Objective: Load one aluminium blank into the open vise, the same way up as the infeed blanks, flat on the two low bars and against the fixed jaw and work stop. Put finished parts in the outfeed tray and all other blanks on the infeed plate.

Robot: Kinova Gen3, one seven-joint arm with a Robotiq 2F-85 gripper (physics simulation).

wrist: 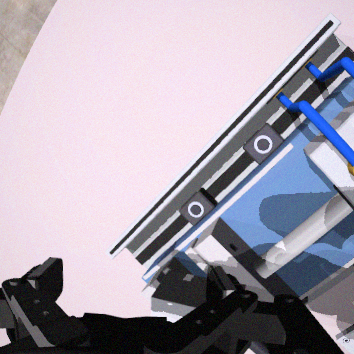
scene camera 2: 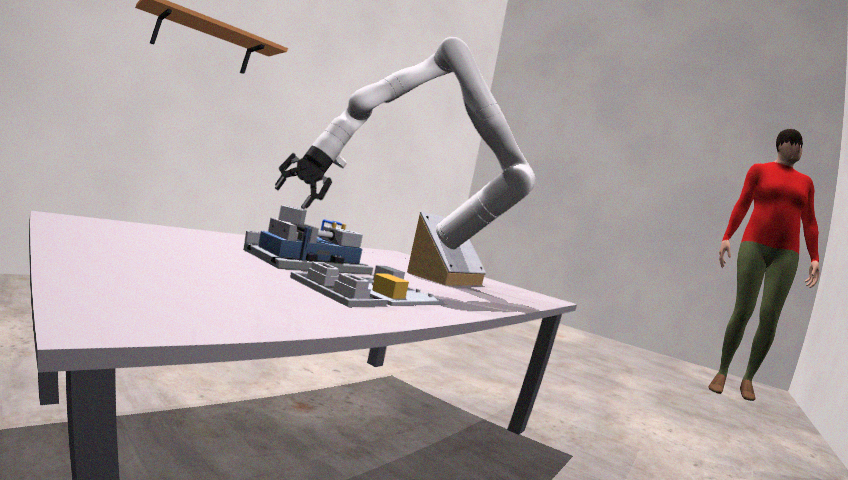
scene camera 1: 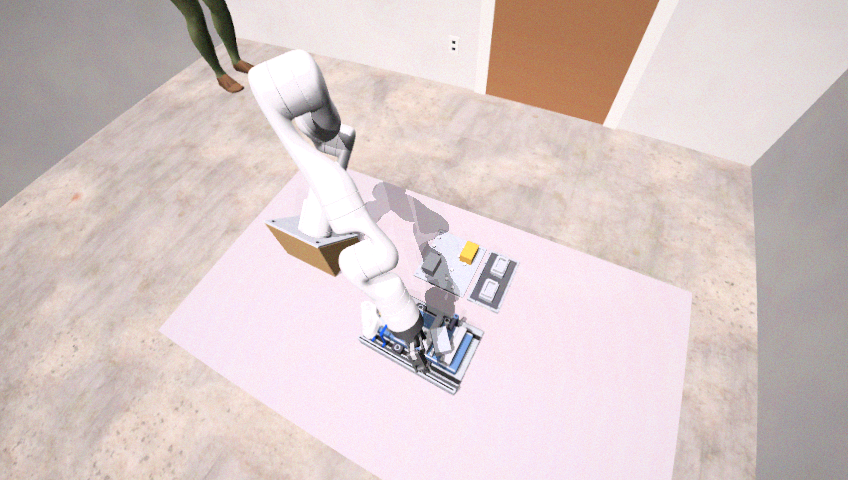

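Seen in the pictures: gripper, fingertip midpoint: (wrist: 134,278) (scene camera 2: 289,198) (scene camera 1: 424,354); arm's base, link origin: (scene camera 2: 446,236) (scene camera 1: 316,232).
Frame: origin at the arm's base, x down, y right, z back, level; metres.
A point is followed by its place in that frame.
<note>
The vise (scene camera 1: 462,352) @[y 0.169, x 0.069, z -0.525 m] (scene camera 2: 279,245) @[y 0.120, x 0.085, z -0.537 m] (wrist: 240,200) @[y 0.200, x 0.070, z -0.397 m] stands on its base. A grey blank (scene camera 1: 442,340) @[y 0.176, x -0.002, z -0.472 m] (scene camera 2: 292,215) @[y 0.160, x 0.016, z -0.480 m] sits high and skewed on top of the vise's jaw area. My gripper (scene camera 1: 419,364) @[y 0.227, x -0.020, z -0.445 m] (scene camera 2: 292,195) @[y 0.227, x -0.020, z -0.445 m] (wrist: 134,278) @[y 0.227, x -0.020, z -0.445 m] is open and empty, tilted above the vise. In the scene camera 2 view one fingertip is close above the blank; contact cannot be told. The infeed plate (scene camera 1: 443,240) @[y -0.174, x 0.122, z -0.350 m] (scene camera 2: 421,299) @[y -0.191, x 0.121, z -0.390 m] holds a grey blank (scene camera 1: 431,262) @[y -0.064, x 0.086, z -0.349 m] (scene camera 2: 389,271) @[y -0.082, x 0.089, z -0.369 m] and a yellow block (scene camera 1: 468,252) @[y -0.136, x 0.085, z -0.447 m] (scene camera 2: 389,286) @[y -0.159, x 0.100, z -0.469 m]. Two finished-looking parts (scene camera 1: 489,289) @[y -0.045, x 0.103, z -0.542 m] (scene camera 2: 352,285) @[y -0.148, x 0.100, z -0.569 m] stand in the outfeed tray (scene camera 2: 348,302) @[y -0.177, x 0.122, z -0.606 m]. The low bars are hidden.
Blue hoses (wrist: 325,130) @[y 0.193, x 0.020, z -0.318 m] and round-topped clamps (wrist: 263,144) @[y 0.211, x 0.092, z -0.353 m] (wrist: 195,209) @[y 0.223, x 0.092, z -0.437 m] line the vise's side. The wedge-shaped robot base (scene camera 1: 306,249) @[y 0.063, x 0.000, z -0.004 m] (scene camera 2: 428,255) @[y 0.004, x 0.062, z -0.074 m] stands on the table. A person (scene camera 1: 205,35) (scene camera 2: 773,237) stands away from the table.
</note>
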